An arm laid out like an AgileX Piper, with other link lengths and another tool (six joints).
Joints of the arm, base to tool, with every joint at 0 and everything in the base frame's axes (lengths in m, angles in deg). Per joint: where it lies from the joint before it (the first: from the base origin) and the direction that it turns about. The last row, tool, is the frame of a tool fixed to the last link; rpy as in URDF.
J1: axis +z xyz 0 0 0.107
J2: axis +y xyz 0 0 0
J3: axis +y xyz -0.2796 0 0.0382
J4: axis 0.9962 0 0.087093 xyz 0.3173 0 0.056
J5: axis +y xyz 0 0 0
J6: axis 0.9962 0 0.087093 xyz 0.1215 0 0.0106
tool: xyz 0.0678 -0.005 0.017 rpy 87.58 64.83 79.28
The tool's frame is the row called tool.
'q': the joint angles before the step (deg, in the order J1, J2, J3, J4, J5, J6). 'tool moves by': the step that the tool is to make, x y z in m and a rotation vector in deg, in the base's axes. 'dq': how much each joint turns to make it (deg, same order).
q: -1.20, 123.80, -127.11, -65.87, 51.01, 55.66
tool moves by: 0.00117, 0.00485, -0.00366, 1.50, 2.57, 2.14
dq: -0.10, -0.35, -0.48, 4.99, -0.25, -5.10
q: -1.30, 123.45, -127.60, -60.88, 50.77, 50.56
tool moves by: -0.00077, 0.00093, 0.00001, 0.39, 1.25, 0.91
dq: -0.17, -0.35, -0.14, 2.17, 0.01, -2.59
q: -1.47, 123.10, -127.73, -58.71, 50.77, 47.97
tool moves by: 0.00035, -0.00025, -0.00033, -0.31, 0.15, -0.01
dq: 0.00, 0.10, -0.04, -0.24, 0.00, -0.11
